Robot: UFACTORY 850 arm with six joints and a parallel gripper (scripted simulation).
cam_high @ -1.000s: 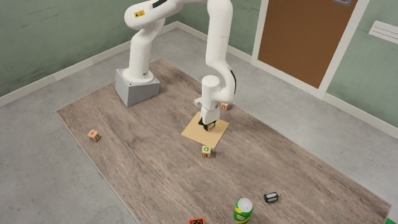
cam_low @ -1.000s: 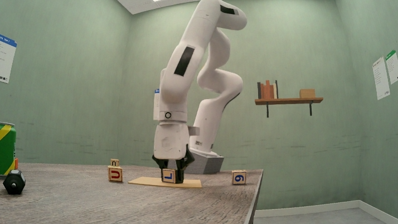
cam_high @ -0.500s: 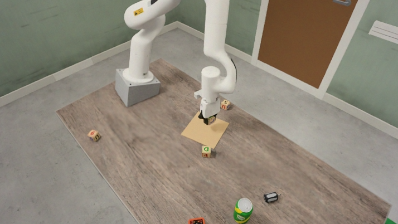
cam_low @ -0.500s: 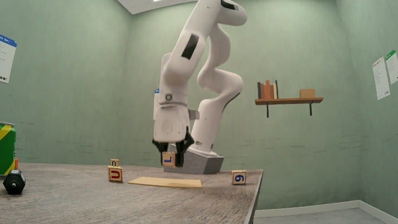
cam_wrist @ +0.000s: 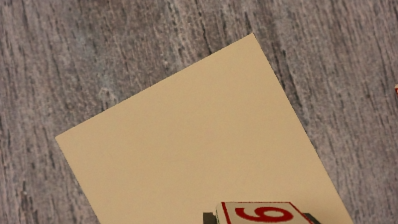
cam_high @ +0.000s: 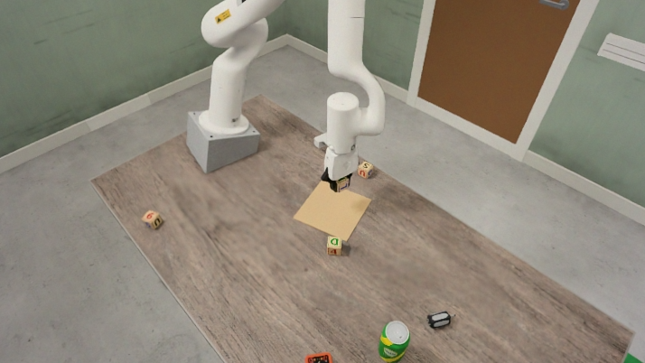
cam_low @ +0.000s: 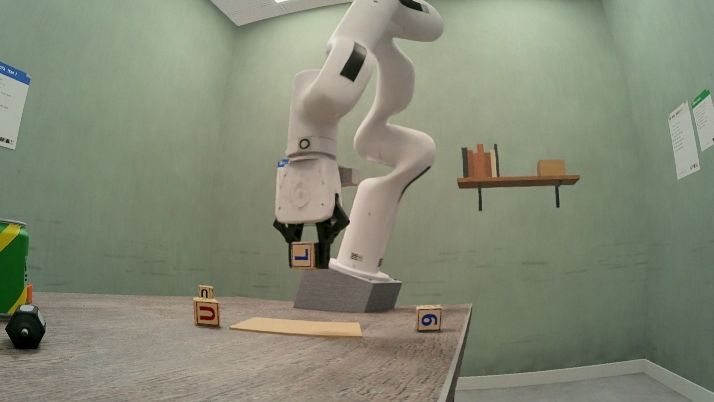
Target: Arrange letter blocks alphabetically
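The tan mat is 1 cm behind my hand, 2 cm to the right of it and 12 cm below it. Round my hand: D block: 10 cm ahead, 14 cm to the right, 10 cm below; black object: 47 cm ahead, 14 cm to the right, 11 cm below; green can: 41 cm ahead, 29 cm to the right, 6 cm below.
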